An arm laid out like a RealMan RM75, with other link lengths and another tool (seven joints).
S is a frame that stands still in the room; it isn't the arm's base.
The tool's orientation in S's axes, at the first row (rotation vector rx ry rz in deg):
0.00 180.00 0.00
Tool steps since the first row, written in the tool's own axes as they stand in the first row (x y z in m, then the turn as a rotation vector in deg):
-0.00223 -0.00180 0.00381 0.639 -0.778 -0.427
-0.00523 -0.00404 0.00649 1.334 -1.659 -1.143
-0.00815 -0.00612 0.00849 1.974 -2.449 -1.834
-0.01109 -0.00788 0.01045 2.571 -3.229 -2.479
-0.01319 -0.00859 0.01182 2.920 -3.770 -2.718
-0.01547 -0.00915 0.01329 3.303 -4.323 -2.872
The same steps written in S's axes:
0.00223 -0.00180 -0.00381 -0.639 -0.778 0.427
0.00523 -0.00404 -0.00649 -1.334 -1.659 1.143
0.00815 -0.00612 -0.00849 -1.974 -2.449 1.834
0.01109 -0.00788 -0.01045 -2.571 -3.229 2.479
0.01319 -0.00859 -0.01182 -2.920 -3.770 2.718
0.01547 -0.00915 -0.01329 -3.303 -4.323 2.872

